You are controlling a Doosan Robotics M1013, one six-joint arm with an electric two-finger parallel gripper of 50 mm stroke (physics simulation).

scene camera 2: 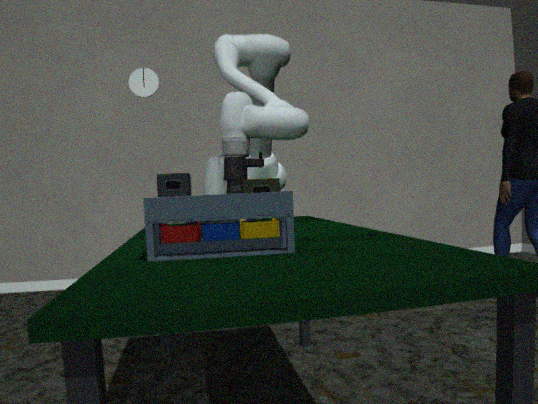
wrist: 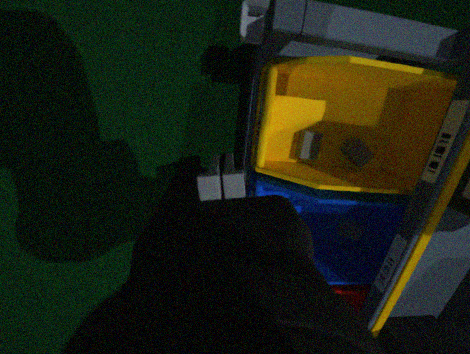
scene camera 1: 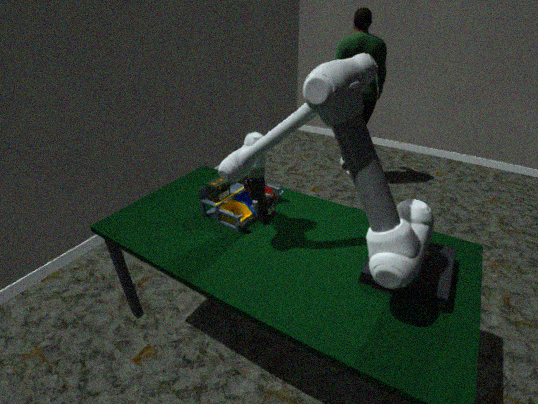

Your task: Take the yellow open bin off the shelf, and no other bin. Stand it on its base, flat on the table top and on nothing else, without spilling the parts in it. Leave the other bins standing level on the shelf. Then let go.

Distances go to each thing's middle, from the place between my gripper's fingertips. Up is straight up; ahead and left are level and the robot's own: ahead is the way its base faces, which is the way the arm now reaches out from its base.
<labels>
Right now the blue bin [wrist: 341, 260] is 110 mm ahead of my hand, 70 mm to the right of it and 30 mm below it. Round my hand: yellow open bin [wrist: 396, 110] (110 mm ahead, 40 mm to the left, 30 mm below); then shelf [scene camera 2: 238, 253] (160 mm ahead, 70 mm to the right, 70 mm below).
</labels>
